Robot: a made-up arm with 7 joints.
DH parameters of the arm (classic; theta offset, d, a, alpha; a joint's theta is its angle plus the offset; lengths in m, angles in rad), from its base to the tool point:
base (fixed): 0 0 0 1.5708
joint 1: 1.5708 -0.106 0 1.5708
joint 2: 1.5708 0 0 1.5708
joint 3: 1.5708 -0.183 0 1.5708
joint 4: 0 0 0 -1.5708
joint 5: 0 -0.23 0 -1.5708
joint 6: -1.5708 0 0 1.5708
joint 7: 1.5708 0 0 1.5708
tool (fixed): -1.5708 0 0 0
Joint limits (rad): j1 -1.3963..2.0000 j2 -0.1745..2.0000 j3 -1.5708..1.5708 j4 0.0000..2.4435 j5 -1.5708..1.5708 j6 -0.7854..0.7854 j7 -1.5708..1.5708
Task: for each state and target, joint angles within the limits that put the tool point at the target. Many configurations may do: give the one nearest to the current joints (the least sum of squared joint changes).
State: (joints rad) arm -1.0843 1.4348 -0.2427 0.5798 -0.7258 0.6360 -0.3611
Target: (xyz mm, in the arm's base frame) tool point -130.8 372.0 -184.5
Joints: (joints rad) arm -1.3963 1.4759 -0.7037 1.1352 -0.7258 0.6360 -0.3611
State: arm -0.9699 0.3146 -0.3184 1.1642 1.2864 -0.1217 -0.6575
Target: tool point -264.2 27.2 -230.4
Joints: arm -1.3498 0.0925 -0.5699 1.0387 1.2864 -0.1217 -0.6575
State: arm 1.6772 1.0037 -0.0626 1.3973 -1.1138 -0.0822 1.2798
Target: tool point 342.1 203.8 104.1
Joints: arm 1.3683 0.5020 -0.3660 0.9193 -1.1138 -0.0822 1.2798
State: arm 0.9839 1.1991 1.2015 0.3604 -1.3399 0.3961 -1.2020
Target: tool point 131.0 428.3 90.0
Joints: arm 1.0405 0.9379 0.7579 1.0381 -1.3399 0.3961 -1.2020
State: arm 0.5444 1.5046 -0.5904 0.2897 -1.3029 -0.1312 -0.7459
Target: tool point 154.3 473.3 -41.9
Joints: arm 0.6829 1.3773 -0.5474 0.4948 -1.3029 -0.1312 -0.7459
